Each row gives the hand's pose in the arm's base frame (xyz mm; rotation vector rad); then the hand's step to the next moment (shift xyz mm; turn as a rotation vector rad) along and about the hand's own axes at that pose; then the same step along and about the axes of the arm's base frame.
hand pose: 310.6 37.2 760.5 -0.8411 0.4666 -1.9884
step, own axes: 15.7 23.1 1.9 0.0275 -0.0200 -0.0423
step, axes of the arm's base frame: 9.4 -25.5 -6.8 -0.0522 -0.0130 -0.0069
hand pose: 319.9 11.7 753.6 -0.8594 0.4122 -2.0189
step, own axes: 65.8 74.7 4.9 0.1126 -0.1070 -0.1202
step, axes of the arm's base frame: 23.5 -96.1 -12.0 -0.1914 -0.0375 0.0234
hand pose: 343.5 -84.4 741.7 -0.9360 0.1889 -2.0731
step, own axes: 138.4 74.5 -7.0 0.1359 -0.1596 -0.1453
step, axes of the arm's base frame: -9.6 -152.1 39.2 -0.2504 -0.0257 0.0413
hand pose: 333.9 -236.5 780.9 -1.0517 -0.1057 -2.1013
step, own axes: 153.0 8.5 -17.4 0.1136 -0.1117 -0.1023
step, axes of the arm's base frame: -61.2 -104.5 95.5 -0.1823 -0.0293 0.0417
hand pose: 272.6 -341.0 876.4 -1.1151 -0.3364 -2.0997
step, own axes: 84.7 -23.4 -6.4 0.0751 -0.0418 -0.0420
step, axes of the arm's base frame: -51.1 -27.3 66.4 -0.0823 -0.0285 0.0395
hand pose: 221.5 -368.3 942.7 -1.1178 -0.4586 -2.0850
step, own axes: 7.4 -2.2 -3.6 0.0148 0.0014 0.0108
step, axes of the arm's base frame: -6.4 -3.8 4.1 0.0018 -0.0008 0.0183
